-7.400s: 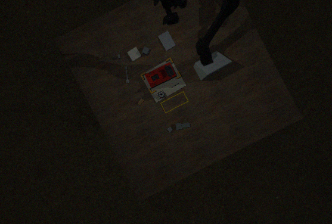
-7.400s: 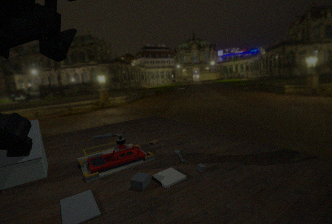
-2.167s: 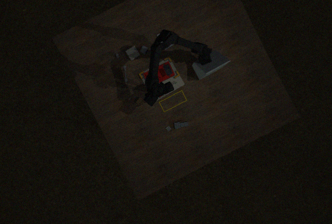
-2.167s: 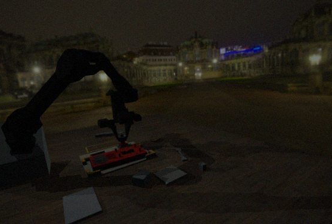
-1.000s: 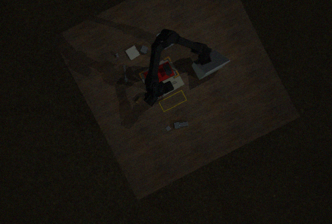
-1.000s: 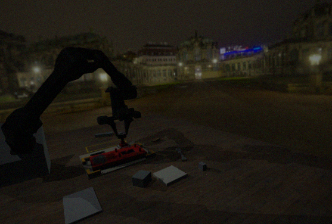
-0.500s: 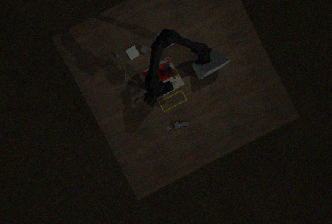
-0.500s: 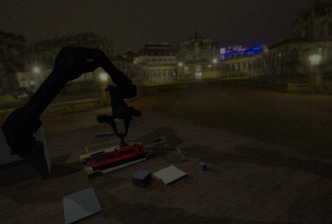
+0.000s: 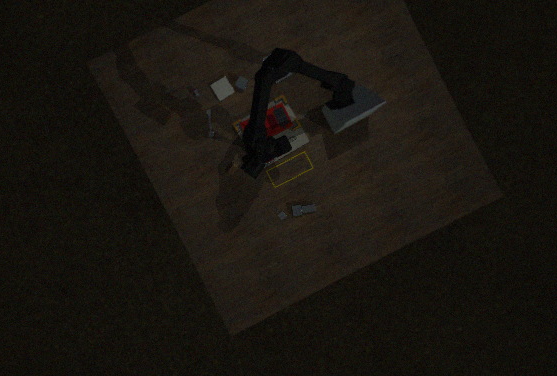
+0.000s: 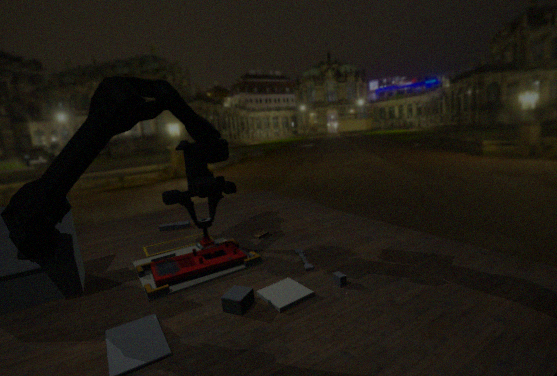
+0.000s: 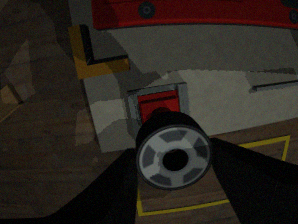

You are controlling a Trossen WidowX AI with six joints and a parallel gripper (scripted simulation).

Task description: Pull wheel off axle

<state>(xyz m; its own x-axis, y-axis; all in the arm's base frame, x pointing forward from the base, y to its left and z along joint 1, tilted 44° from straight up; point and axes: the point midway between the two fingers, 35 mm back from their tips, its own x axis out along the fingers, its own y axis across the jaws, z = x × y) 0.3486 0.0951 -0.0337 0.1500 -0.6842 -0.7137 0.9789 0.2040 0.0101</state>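
Right now my gripper tip is 30 mm above the axle. Also, from my gripper tip: wheel (right at my gripper tip); then thin rod (220 mm to the right, 180 mm ahead, 70 mm below); then pale flat tile (340 mm to the right, 80 mm ahead, 60 mm below).
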